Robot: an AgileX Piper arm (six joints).
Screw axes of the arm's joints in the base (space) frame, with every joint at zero. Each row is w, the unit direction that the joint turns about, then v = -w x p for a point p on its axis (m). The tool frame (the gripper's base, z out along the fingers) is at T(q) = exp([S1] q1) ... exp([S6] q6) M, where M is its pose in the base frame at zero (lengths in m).
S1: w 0 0 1 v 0 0 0
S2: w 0 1 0 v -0.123 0 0
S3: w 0 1 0 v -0.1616 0 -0.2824
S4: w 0.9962 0 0.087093 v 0 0.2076 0
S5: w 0 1 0 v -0.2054 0 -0.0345
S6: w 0.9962 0 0.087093 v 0 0.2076 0
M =
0.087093 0 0.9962 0.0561
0 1 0 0
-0.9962 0 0.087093 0.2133
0 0 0 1
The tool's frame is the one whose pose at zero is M.
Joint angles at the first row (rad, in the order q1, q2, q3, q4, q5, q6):
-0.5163, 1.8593, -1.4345, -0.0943, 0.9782, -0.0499
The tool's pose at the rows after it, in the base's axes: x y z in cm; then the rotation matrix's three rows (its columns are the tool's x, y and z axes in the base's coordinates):
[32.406, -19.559, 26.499], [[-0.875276, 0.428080, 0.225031], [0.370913, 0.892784, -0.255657], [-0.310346, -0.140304, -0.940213]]
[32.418, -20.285, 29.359], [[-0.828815, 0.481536, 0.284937], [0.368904, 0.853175, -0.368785], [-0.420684, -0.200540, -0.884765]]
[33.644, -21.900, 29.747], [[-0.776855, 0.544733, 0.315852], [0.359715, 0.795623, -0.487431], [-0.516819, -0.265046, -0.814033]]
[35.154, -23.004, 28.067], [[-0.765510, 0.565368, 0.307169], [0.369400, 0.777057, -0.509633], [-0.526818, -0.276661, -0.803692]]
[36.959, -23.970, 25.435], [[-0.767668, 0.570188, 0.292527], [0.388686, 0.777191, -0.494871], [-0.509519, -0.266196, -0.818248]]
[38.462, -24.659, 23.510], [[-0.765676, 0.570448, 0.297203], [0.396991, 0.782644, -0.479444], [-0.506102, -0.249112, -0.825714]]
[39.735, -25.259, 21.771], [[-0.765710, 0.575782, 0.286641], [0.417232, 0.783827, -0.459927], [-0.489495, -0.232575, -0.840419]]
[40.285, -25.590, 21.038], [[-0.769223, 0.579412, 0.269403], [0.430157, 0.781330, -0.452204], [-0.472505, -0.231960, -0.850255]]
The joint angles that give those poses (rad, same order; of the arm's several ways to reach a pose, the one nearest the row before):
-0.5163, 1.7951, -1.4638, -0.1325, 1.0008, -0.0386
-0.5163, 1.7634, -1.5141, -0.2204, 0.9679, 0.0364
-0.5163, 1.8036, -1.5597, -0.3547, 0.8814, 0.1579
-0.5163, 1.8766, -1.5946, -0.4008, 0.8440, 0.2152
-0.5163, 1.9717, -1.6405, -0.4015, 0.8209, 0.2389
-0.5163, 2.0468, -1.6878, -0.3873, 0.7972, 0.2436
-0.5163, 2.1192, -1.7456, -0.3674, 0.8032, 0.2454
-0.5163, 2.1562, -1.7841, -0.3619, 0.8257, 0.2454

